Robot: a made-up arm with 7 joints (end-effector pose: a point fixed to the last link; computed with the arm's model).
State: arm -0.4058 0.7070 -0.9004 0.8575 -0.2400 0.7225 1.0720
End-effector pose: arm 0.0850 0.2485 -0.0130 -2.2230 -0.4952 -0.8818
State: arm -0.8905 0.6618 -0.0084 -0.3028 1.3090 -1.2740 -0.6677
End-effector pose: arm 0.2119 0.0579 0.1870 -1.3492 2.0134 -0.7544
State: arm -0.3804 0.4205 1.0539 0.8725 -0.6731 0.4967 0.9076
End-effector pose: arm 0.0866 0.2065 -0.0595 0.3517 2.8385 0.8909
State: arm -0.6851 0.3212 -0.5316 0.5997 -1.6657 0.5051 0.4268
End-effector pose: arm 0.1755 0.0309 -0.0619 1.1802 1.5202 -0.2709
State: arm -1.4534 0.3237 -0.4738 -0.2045 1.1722 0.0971 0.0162
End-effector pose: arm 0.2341 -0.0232 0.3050 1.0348 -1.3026 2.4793
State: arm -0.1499 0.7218 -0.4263 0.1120 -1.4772 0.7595 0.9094
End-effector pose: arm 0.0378 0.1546 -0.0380 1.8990 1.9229 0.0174
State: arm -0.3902 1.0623 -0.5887 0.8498 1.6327 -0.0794 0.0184
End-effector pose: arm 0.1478 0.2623 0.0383 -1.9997 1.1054 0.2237
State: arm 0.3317 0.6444 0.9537 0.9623 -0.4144 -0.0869 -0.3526
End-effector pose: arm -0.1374 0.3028 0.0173 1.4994 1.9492 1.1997
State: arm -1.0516 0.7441 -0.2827 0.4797 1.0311 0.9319 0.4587
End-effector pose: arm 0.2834 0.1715 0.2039 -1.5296 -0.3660 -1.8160
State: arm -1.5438 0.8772 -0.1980 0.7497 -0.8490 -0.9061 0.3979
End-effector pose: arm 0.3453 0.1981 0.2892 0.0092 -0.0768 1.7943
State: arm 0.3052 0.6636 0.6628 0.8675 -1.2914 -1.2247 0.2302
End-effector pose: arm -0.1258 0.2789 0.0342 0.4332 1.1103 2.7689
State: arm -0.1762 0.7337 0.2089 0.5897 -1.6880 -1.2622 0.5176
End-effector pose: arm 0.0612 0.2544 -0.0083 -0.4602 1.1916 2.1326
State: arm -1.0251 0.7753 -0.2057 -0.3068 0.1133 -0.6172 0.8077
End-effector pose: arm 0.2334 0.1190 0.2423 0.1858 -0.7400 1.8619
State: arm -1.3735 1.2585 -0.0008 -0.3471 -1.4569 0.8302 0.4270
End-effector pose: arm 0.2796 0.1424 0.3244 1.3941 0.0309 1.0745
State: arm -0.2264 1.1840 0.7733 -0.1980 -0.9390 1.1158 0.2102
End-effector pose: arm 0.1525 0.2949 0.1895 1.6966 1.1538 1.2112
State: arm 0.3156 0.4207 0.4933 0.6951 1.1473 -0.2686 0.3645
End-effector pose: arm -0.0531 0.2346 0.0125 -2.8234 -0.3772 -0.5866
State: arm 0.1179 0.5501 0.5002 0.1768 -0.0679 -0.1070 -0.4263
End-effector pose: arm 0.0474 0.2515 0.0301 2.0642 0.6735 0.9447
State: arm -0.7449 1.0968 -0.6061 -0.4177 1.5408 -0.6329 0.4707
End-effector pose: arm 0.1442 0.0821 0.1655 -0.9575 2.5345 -1.3738
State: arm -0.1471 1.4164 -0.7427 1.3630 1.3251 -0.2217 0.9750
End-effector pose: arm 0.0380 0.3621 0.1502 -2.0440 1.1997 0.1095
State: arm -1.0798 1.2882 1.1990 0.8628 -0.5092 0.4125 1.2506
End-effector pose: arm 0.1803 0.3458 0.2336 -0.6525 2.0745 1.7098
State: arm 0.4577 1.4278 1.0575 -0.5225 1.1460 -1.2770 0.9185
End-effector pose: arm 0.0368 0.1629 0.2760 1.1373 -2.5505 1.2025
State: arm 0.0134 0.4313 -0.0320 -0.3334 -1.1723 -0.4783 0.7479
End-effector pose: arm 0.0738 0.1191 0.0166 0.3462 1.3201 1.1144
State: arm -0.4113 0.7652 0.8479 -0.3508 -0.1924 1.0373 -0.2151
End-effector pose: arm 0.1577 0.2716 0.1639 1.5785 1.0381 1.4136
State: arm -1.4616 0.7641 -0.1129 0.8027 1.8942 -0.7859 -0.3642
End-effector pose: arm 0.3685 0.1110 0.2656 -1.9983 1.1397 -0.5575
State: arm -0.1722 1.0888 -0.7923 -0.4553 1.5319 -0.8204 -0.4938
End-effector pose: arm 0.0333 0.0979 0.0807 -1.4946 2.6031 0.2640
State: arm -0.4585 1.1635 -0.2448 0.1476 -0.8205 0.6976 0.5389
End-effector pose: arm 0.1705 0.2791 0.0884 2.2107 1.2700 1.1711
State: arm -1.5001 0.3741 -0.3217 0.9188 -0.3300 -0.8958 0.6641
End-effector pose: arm 0.3762 0.0716 0.2119 0.4071 0.0157 1.6653
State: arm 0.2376 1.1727 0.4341 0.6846 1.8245 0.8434 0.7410
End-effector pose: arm 0.0522 0.2959 0.1667 -0.8952 0.6742 -0.4660
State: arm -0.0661 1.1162 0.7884 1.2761 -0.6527 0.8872 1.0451
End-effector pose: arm -0.0479 0.3385 0.0717 -0.5471 -2.2884 -0.6412
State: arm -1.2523 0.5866 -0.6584 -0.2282 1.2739 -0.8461 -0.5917
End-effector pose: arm 0.2288 -0.0152 0.2007 -1.0875 2.2439 -0.8983
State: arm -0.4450 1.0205 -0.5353 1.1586 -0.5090 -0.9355 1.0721
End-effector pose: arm 0.0754 0.3351 0.0709 1.5129 0.6976 2.4519
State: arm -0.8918 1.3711 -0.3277 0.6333 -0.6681 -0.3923 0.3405
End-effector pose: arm 0.2193 0.3268 0.2185 1.4692 0.2568 2.0692
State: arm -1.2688 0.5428 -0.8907 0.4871 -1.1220 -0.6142 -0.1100
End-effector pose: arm 0.3432 0.0524 0.1245 0.9756 -0.2511 0.6748
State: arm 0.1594 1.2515 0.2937 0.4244 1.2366 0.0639 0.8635
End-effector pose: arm 0.0787 0.2836 0.1847 -1.6143 0.8506 -1.2005
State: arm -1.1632 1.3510 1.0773 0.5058 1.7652 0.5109 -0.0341
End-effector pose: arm 0.0929 0.2954 0.3709 -0.7484 -1.3375 -1.5299
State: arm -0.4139 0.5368 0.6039 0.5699 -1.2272 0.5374 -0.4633
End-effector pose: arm 0.1943 0.1983 -0.0168 0.5020 0.9486 0.4681
